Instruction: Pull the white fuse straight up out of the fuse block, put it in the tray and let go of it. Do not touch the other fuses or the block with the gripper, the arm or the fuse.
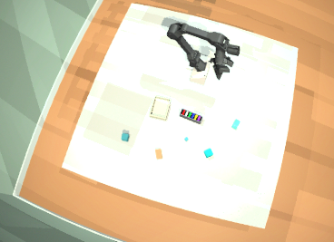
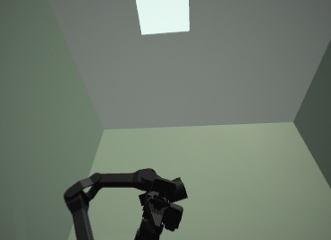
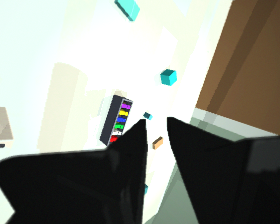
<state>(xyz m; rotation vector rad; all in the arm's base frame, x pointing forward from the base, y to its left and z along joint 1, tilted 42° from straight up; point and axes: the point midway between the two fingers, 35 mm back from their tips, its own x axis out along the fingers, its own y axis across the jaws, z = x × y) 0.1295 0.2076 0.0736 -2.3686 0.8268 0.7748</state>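
My gripper tip is now 240 mm above the white fuse, 160 mm short of it and 130 mm to the left of it. From my gripper tip the other things lie so: cream tray: 290 mm to the right, 260 mm below, 160 mm ahead; orange block: 430 mm ahead, 250 mm below, 220 mm to the right; teal block: 440 mm to the right, 390 mm ahead, 240 mm below.
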